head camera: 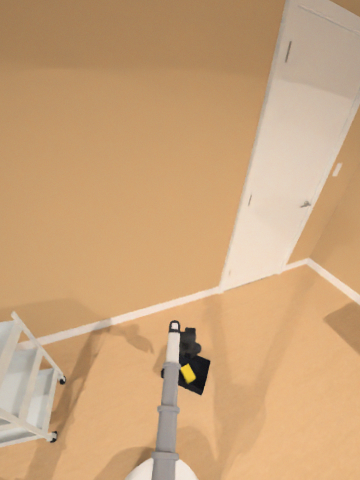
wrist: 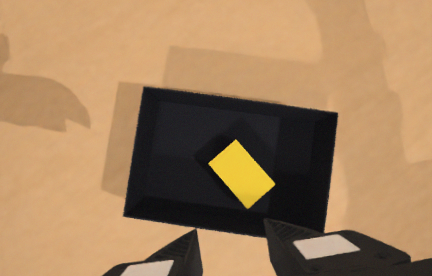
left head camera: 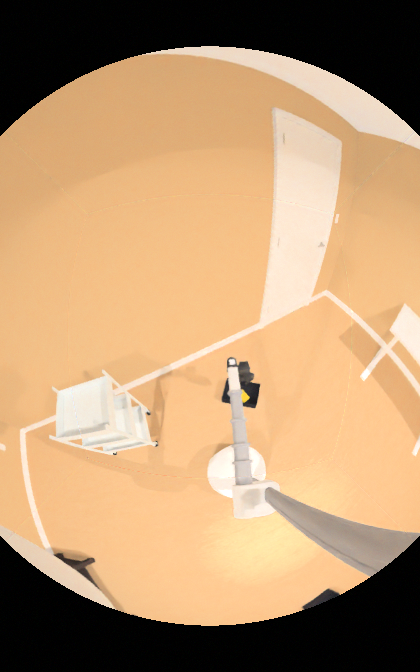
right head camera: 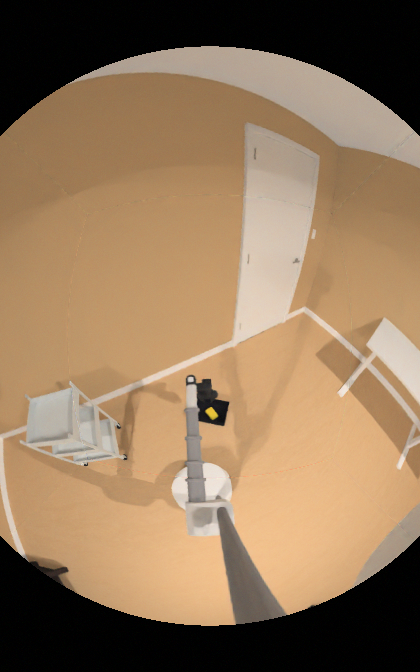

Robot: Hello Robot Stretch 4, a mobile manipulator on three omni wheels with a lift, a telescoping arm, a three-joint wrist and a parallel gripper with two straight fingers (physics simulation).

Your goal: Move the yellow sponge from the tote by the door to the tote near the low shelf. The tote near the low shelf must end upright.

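Frame: origin at the robot's base, x back, y right, z up, level; centimetres.
Seen in the pictures: gripper, fingertip midpoint: [head camera: 187,356] [wrist: 233,244] [left head camera: 242,383].
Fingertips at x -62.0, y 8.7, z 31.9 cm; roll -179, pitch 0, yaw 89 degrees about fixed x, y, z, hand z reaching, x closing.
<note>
Offsets run from my fingertips to a thing's top centre. "spot": to the spot under its first point. Level surfaces: height alone.
A black tote @[dz -24.6, dx -3.8, dy +1.4 cm] [head camera: 201,375] [left head camera: 254,394] [right head camera: 223,412] [wrist: 320,170] stands open and upright on the floor near the door. A yellow sponge @[dz -29.8, dx -1.9, dy +3.0 cm] [head camera: 188,373] [left head camera: 245,396] [right head camera: 212,413] [wrist: 242,174] lies inside it, set diagonally on the tote's bottom, right of the middle in the wrist view. My gripper [wrist: 233,244] is open and empty, above the tote's near edge in the wrist view, with the sponge just beyond the fingertips. The arm hides the tote's left part in the head camera view. A black box [left head camera: 321,598], perhaps the other tote, shows partly at the bottom of the left head view.
The white door @[spot: dz +102.8, dx -93.4, dy +63.2 cm] [head camera: 290,150] [left head camera: 302,210] [right head camera: 275,230] is shut. A white wheeled trolley [head camera: 30,385] [left head camera: 82,410] [right head camera: 50,417] stands to the left by the wall. A white table @[dz +37.3 cm] [left head camera: 407,327] [right head camera: 390,347] stands at the right. Dark furniture [left head camera: 75,563] [right head camera: 50,571] shows at lower left.
</note>
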